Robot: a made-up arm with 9 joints.
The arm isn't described. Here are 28 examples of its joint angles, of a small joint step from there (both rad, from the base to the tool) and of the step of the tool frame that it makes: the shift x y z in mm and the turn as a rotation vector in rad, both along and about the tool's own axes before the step.
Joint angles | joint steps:
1: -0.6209 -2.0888 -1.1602 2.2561 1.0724 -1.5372 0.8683 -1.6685 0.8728 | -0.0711 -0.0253 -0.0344 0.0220 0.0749 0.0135 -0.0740 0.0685 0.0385
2: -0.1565 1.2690 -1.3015 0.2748 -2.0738 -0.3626 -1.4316 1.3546 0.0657 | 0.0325 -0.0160 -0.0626 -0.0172 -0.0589 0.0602 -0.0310 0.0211 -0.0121
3: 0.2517 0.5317 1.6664 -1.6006 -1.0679 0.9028 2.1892 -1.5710 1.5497 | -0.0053 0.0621 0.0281 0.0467 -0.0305 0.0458 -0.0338 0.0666 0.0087
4: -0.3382 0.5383 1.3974 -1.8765 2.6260 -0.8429 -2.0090 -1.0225 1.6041 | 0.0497 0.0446 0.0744 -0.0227 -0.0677 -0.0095 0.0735 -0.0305 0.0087
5: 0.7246 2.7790 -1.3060 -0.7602 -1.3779 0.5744 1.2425 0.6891 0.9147 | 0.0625 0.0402 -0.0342 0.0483 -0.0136 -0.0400 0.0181 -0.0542 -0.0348
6: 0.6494 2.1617 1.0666 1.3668 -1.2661 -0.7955 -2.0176 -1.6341 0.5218 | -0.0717 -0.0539 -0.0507 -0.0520 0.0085 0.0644 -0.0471 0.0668 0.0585
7: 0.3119 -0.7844 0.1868 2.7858 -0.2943 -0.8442 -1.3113 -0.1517 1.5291 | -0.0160 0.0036 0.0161 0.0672 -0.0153 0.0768 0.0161 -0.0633 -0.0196
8: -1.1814 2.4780 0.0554 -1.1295 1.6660 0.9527 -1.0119 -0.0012 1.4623 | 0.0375 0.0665 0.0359 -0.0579 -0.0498 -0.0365 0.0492 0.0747 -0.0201
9: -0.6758 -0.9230 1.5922 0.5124 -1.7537 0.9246 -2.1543 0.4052 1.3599 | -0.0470 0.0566 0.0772 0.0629 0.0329 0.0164 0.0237 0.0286 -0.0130
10: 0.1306 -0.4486 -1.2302 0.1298 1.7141 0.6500 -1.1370 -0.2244 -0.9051 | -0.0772 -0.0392 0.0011 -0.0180 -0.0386 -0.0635 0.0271 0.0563 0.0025
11: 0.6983 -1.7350 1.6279 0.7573 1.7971 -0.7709 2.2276 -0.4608 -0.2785 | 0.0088 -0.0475 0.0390 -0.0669 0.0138 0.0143 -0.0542 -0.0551 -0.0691
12: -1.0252 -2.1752 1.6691 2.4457 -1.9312 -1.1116 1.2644 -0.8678 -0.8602 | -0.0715 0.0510 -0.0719 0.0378 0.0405 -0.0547 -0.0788 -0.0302 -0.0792
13: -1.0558 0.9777 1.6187 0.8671 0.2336 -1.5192 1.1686 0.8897 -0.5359 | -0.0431 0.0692 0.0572 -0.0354 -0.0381 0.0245 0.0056 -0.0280 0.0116
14: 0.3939 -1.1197 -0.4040 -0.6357 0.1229 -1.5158 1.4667 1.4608 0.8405 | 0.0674 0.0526 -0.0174 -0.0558 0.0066 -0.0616 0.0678 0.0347 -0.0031
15: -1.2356 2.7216 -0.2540 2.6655 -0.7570 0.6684 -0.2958 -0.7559 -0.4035 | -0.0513 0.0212 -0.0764 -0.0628 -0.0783 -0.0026 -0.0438 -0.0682 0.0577
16: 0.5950 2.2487 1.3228 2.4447 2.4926 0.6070 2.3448 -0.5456 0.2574 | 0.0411 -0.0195 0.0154 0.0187 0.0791 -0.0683 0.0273 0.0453 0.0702
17: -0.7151 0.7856 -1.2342 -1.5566 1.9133 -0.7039 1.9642 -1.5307 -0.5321 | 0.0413 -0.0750 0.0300 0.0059 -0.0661 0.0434 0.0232 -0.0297 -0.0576
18: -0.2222 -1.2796 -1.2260 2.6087 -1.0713 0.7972 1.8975 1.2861 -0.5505 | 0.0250 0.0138 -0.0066 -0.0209 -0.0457 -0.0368 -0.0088 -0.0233 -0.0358
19: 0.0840 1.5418 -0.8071 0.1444 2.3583 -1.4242 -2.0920 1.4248 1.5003 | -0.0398 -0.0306 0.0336 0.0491 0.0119 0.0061 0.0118 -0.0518 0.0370
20: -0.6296 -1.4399 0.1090 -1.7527 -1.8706 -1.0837 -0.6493 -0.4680 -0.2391 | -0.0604 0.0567 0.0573 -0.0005 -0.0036 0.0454 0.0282 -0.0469 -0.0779
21: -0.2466 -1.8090 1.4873 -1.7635 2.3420 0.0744 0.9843 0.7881 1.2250 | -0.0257 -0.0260 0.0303 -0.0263 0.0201 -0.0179 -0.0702 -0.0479 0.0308
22: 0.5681 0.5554 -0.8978 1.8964 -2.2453 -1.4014 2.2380 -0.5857 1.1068 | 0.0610 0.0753 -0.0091 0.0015 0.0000 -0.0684 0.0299 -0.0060 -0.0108
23: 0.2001 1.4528 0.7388 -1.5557 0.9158 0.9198 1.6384 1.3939 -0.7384 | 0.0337 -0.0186 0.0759 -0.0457 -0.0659 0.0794 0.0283 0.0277 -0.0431
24: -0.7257 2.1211 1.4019 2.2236 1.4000 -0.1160 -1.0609 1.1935 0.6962 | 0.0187 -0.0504 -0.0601 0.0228 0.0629 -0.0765 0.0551 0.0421 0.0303
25: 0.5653 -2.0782 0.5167 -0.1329 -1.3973 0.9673 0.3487 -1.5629 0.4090 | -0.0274 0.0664 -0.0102 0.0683 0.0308 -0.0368 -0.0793 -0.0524 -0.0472
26: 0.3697 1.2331 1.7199 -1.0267 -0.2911 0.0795 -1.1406 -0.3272 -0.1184 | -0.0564 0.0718 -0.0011 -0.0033 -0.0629 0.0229 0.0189 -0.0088 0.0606
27: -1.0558 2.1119 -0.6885 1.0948 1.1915 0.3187 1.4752 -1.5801 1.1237 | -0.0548 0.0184 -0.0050 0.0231 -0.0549 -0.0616 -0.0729 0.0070 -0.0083
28: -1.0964 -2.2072 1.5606 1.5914 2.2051 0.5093 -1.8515 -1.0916 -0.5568 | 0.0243 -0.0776 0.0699 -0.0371 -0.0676 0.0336 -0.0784 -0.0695 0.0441
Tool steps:
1: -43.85 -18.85 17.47 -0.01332 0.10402 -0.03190
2: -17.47 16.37 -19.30 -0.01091 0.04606 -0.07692
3: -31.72 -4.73 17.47 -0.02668 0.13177 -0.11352
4: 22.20 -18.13 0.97 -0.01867 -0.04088 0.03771
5: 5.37 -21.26 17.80 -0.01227 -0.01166 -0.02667
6: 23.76 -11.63 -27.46 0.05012 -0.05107 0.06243
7: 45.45 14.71 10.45 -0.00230 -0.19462 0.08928
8: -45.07 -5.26 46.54 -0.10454 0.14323 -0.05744
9: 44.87 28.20 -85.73 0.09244 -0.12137 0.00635
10: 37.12 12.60 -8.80 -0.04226 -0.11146 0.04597
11: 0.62 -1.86 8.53 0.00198 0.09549 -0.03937
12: -1.81 17.58 16.04 -0.04848 -0.00593 0.04555
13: 1.14 37.20 11.50 0.11696 0.02447 -0.00886
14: 10.51 -10.62 86.12 -0.16480 -0.00592 -0.03237
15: 8.09 -51.69 -72.42 -0.05831 -0.11052 0.03758
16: 21.85 22.84 3.13 0.10408 0.03690 -0.10530
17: 8.16 4.73 23.34 -0.08040 0.03686 0.01294
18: 13.74 3.35 1.91 -0.07652 0.08223 -0.03812
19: -21.41 18.33 -28.23 0.09599 -0.04690 -0.08541
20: 12.26 6.82 -0.18 -0.05576 0.01630 -0.18555
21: 32.56 -2.16 -3.48 0.06373 -0.08349 0.00295
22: 57.42 -3.99 -2.80 -0.06454 -0.14642 0.07821
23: -23.31 -9.10 20.13 0.02985 -0.04527 0.10183
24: 18.91 -19.29 24.95 -0.01056 0.08833 0.11531
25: -25.71 24.27 18.42 0.01871 0.15476 -0.08420
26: -2.38 -5.38 6.79 0.02830 -0.03166 0.01097
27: -9.43 8.30 -20.22 0.10384 0.01176 -0.02948
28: -13.05 24.50 2.20 0.11171 0.12078 -0.01515
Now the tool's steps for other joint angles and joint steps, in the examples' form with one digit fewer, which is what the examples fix.
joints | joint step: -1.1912 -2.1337 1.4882 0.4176 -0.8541 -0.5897 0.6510 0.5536 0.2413 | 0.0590 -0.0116 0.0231 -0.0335 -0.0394 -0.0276 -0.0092 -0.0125 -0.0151
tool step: -4.1 -4.8 -1.4 -0.0443 -0.0108 -0.0129
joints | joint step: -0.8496 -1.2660 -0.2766 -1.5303 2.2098 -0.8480 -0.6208 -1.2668 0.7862 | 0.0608 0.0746 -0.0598 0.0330 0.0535 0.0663 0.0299 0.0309 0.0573
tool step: -36.4 -25.1 36.3 0.0236 0.0187 -0.0208
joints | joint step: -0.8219 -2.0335 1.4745 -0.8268 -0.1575 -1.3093 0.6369 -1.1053 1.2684 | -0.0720 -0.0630 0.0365 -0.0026 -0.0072 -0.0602 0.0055 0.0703 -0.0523
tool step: -43.0 -8.7 -5.3 0.0023 0.1059 -0.0102
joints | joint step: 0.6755 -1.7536 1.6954 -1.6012 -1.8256 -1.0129 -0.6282 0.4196 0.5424 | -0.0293 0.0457 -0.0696 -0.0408 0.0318 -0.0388 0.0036 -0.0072 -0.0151
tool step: -14.8 -27.7 8.5 -0.1128 0.1090 -0.0119
